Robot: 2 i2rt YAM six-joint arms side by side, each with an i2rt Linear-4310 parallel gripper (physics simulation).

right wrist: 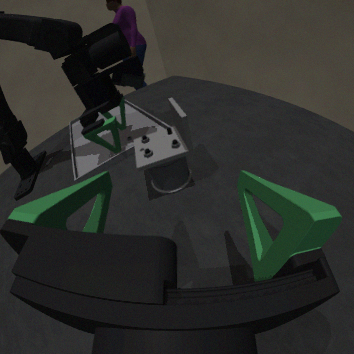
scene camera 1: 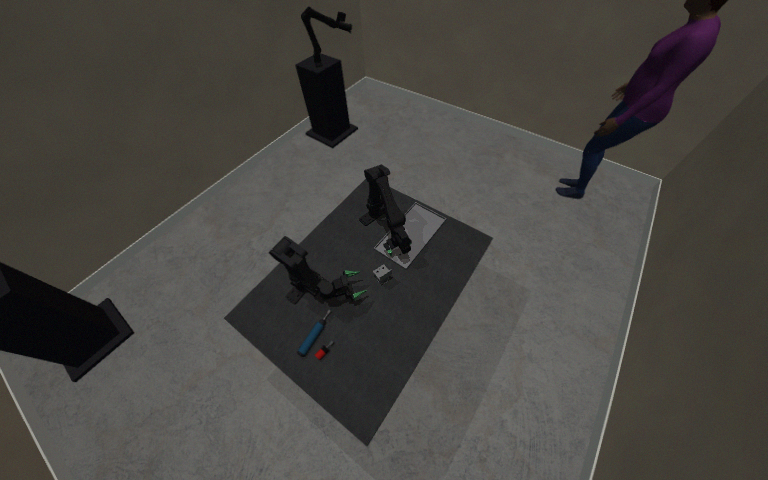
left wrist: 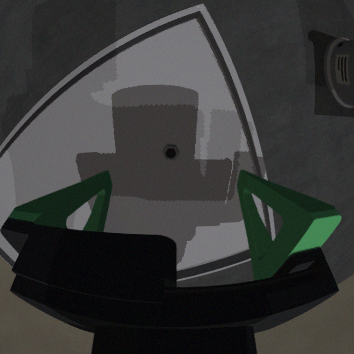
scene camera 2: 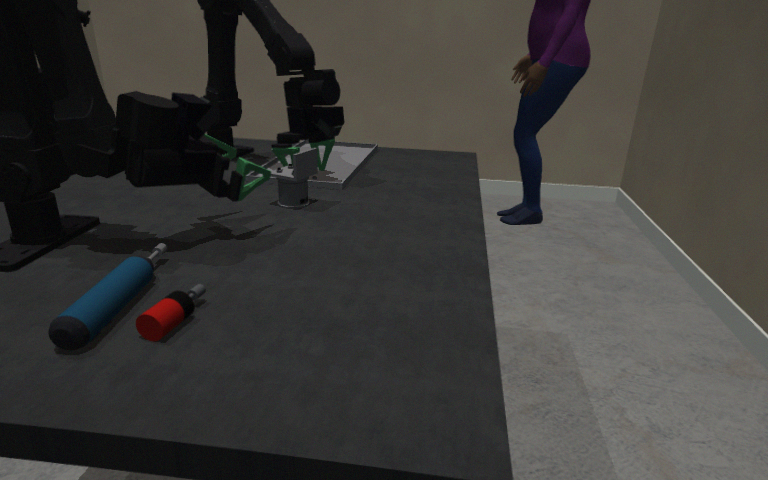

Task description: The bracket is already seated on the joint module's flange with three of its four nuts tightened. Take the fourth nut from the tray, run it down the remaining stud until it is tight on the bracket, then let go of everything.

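Frame: origin at the left arm's base, x ahead, y left, z up, level; centimetres.
Seen in the pictures: left gripper, fingertip midpoint: (right wrist: pixel 120 139) (scene camera 1: pixel 398 251) (left wrist: pixel 173 177); right gripper, fingertip midpoint: (right wrist: pixel 174 177) (scene camera 1: pixel 363 281) (scene camera 2: pixel 252 163); left arm's base, origin of the base link: (right wrist: pixel 31 173) (scene camera 1: pixel 374 214); right arm's base, origin of the base link: (scene camera 1: pixel 303 286) (scene camera 2: pixel 40 242).
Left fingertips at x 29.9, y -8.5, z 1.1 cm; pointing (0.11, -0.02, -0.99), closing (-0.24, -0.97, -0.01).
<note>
Offsets run from my left fingertips to a thing's top centre.
The loose nut {dx +1.8, dy -0.2, dz -0.1 cm} (left wrist: pixel 165 151) (right wrist: pixel 129 138) lies on the floor of the tray {dx -4.0, dy +14.2, dz +0.5 cm} (scene camera 1: pixel 433 220) (scene camera 2: pixel 359 161) (left wrist: pixel 150 60) (right wrist: pixel 82 160). My left gripper (scene camera 1: pixel 396 251) (scene camera 2: pixel 304 165) (left wrist: pixel 173 177) (right wrist: pixel 120 139) is open above the tray; the nut appears slightly beyond its fingertips in the left wrist view. The bracket (scene camera 1: pixel 382 273) (scene camera 2: pixel 305 163) (right wrist: pixel 162 159) sits on the upright joint module {dx +5.9, dy -16.9, dz +6.4 cm} (scene camera 2: pixel 292 192) (right wrist: pixel 171 175). Three nuts {dx +4.3, dy -14.9, dz +6.1 cm} (right wrist: pixel 145 139) {dx +3.9, dy -18.4, dz +6.1 cm} (right wrist: pixel 148 152) {dx +7.4, dy -18.8, dz +6.1 cm} (right wrist: pixel 175 143) are on it; the bare stud {dx +7.8, dy -15.3, dz +6.4 cm} (right wrist: pixel 169 131) stands at its back right. My right gripper (scene camera 1: pixel 362 282) (scene camera 2: pixel 252 163) (right wrist: pixel 174 177) is open, beside the bracket, apart from it.
A blue-handled driver {dx +6.1, dy -59.4, dz +3.0 cm} (scene camera 1: pixel 310 337) (scene camera 2: pixel 107 294) and a short red driver {dx +15.5, dy -60.7, dz +2.4 cm} (scene camera 1: pixel 321 353) (scene camera 2: pixel 161 316) lie on the table near the right arm. The module stands between the right gripper and the tray. A person (scene camera 1: pixel 668 67) (scene camera 2: pixel 557 84) stands beyond the table.
</note>
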